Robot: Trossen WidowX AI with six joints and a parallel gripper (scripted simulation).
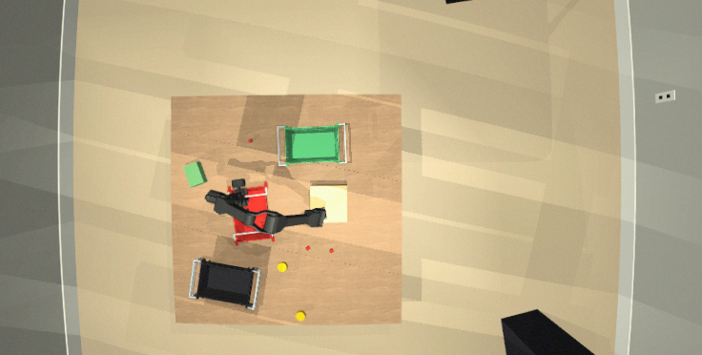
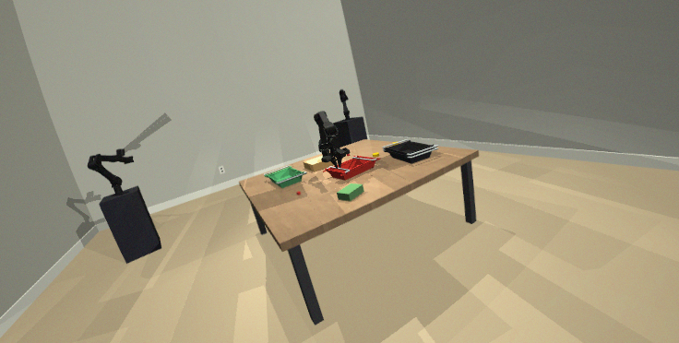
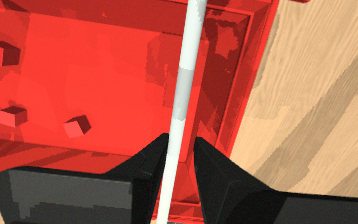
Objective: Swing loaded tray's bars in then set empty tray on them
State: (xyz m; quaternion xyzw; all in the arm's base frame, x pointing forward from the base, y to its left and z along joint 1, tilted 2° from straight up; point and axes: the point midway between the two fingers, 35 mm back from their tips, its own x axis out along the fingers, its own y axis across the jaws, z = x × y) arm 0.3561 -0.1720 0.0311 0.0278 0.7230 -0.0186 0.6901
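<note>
Right now the green tray is 390 mm behind my gripper tip, 200 mm to the right of it and 20 mm below it. From my gripper tip the other things lie so: green block (280 mm ahead, 170 mm to the right, 40 mm below).
</note>
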